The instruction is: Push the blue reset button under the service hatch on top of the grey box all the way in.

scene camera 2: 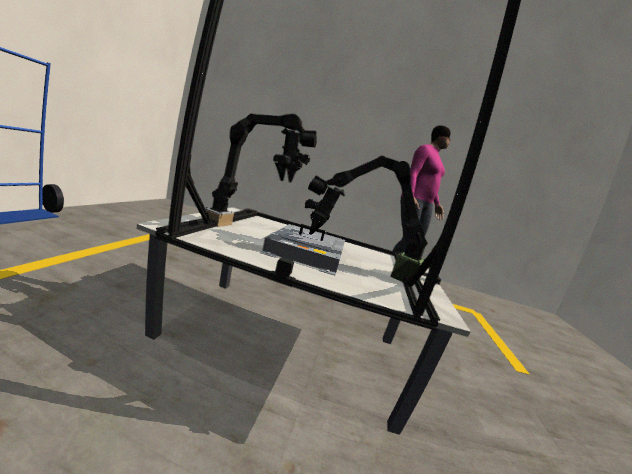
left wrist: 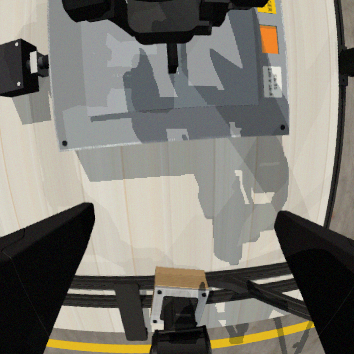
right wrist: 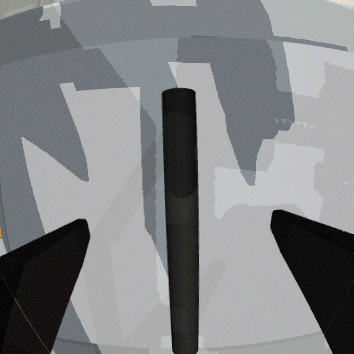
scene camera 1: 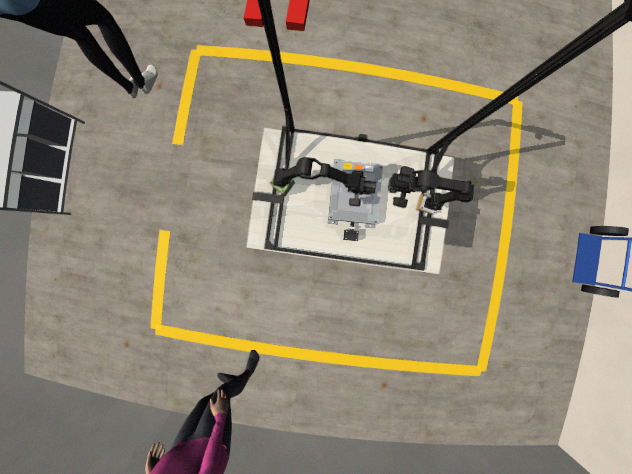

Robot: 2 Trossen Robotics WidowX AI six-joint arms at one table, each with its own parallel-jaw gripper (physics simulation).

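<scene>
The grey box (scene camera 1: 339,211) (scene camera 2: 285,250) (left wrist: 100,131) lies on the table. Its hatch (left wrist: 105,90) (right wrist: 310,290) is closed flat on top, with a black bar handle (left wrist: 172,59) (right wrist: 181,250) standing on it. The blue reset button does not show; the hatch covers the place under it. My right gripper (scene camera 2: 313,229) (right wrist: 180,224) is open and empty, low over the hatch, its fingers on either side of the handle in the right wrist view. My left gripper (scene camera 1: 400,181) (scene camera 2: 286,178) (left wrist: 187,216) is open and empty, high above the table beside the box.
A small black block (scene camera 1: 350,234) (left wrist: 17,67) sits at the box's side. Dark rails (scene camera 1: 347,258) edge the table, with tall posts (scene camera 2: 193,102) (scene camera 2: 484,117). The left arm's base has a wooden block (scene camera 2: 224,219) (left wrist: 180,277). A person in pink (scene camera 2: 427,168) stands behind the table.
</scene>
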